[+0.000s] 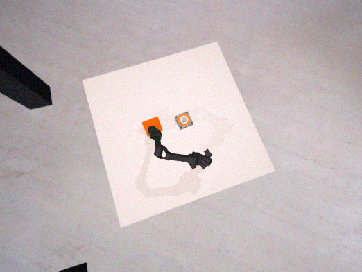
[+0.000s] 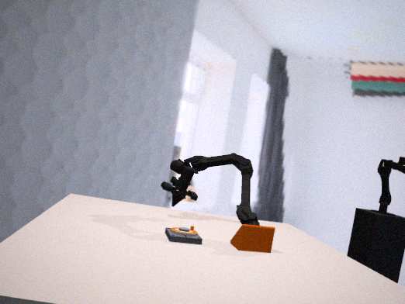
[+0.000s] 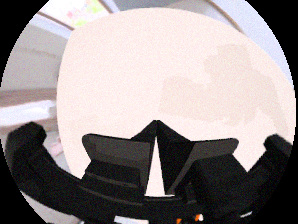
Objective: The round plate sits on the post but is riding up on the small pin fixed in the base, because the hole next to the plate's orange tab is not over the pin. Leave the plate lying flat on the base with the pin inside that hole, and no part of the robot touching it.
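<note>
Now: the square grey base 5 cm behind my gripper tip, 38 cm to the left of it and 3 cm below it.
</note>
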